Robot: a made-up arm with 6 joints.
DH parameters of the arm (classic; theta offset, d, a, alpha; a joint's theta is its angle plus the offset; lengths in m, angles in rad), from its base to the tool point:
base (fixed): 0 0.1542 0 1.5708
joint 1: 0 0.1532 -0.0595 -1.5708
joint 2: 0 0.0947 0.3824 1.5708
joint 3: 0 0.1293 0.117 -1.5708
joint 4: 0 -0.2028 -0.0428 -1.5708
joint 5: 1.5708 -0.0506 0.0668 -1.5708
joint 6: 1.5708 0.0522 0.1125 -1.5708
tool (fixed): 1.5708 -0.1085 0 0
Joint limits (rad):
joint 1: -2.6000..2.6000
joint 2: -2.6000..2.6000
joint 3: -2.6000..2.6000
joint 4: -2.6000..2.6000
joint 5: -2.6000..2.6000
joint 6: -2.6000..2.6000
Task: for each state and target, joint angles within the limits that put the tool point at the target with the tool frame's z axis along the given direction. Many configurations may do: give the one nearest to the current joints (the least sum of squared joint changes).
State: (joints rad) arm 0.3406 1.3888 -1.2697 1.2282 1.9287 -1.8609
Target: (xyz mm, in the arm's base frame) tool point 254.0 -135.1 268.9 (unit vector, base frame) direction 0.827 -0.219 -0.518
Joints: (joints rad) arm 0.1696 0.9381 -1.1465 1.0790 1.4506 -1.8802
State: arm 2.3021 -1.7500 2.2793 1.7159 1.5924 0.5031
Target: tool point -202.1 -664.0 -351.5 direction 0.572 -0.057 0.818
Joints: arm 2.1064 -1.7995 1.4831 1.9823 1.6273 0.7315
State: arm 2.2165 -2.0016 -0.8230 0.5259 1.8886 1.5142
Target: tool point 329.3 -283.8 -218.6 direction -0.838 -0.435 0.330
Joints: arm 1.8740 -2.3629 -0.6828 0.1481 2.4406 2.2548
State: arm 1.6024 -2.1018 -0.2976 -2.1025 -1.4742 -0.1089
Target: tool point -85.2 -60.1 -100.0 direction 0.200 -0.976 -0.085
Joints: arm 1.1160 -2.6000 -0.8050 -1.3491 -1.2902 0.7361
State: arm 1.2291 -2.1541 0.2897 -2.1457 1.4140 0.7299
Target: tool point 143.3 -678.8 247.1 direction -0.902 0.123 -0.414
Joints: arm 0.8578 -1.3747 0.6195 -2.2948 0.9062 0.6053
